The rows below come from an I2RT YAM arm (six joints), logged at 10 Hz.
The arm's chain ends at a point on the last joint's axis. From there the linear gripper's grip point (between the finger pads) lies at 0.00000 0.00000 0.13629 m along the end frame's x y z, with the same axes.
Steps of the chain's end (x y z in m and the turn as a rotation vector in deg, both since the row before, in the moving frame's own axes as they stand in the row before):
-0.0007, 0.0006, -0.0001, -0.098, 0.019, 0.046
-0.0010, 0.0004, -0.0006, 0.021, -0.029, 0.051
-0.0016, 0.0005, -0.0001, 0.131, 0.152, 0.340
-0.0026, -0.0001, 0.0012, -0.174, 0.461, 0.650
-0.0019, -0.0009, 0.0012, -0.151, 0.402, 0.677
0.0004, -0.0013, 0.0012, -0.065, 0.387, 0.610
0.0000, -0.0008, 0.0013, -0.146, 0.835, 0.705
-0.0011, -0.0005, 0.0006, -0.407, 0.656, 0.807
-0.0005, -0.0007, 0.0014, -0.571, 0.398, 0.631
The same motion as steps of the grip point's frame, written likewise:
-0.0007, 0.0008, -0.0001, -0.098, 0.019, 0.046
-0.0011, 0.0004, -0.0006, 0.021, -0.029, 0.051
-0.0012, 0.0002, -0.0001, 0.131, 0.152, 0.340
-0.0015, 0.0003, 0.0012, -0.174, 0.461, 0.650
-0.0009, -0.0005, 0.0012, -0.151, 0.402, 0.677
0.0013, -0.0011, 0.0012, -0.065, 0.387, 0.610
0.0020, -0.0004, 0.0013, -0.146, 0.835, 0.705
0.0005, 0.0005, 0.0006, -0.407, 0.656, 0.807
0.0004, 0.0007, 0.0014, -0.571, 0.398, 0.631

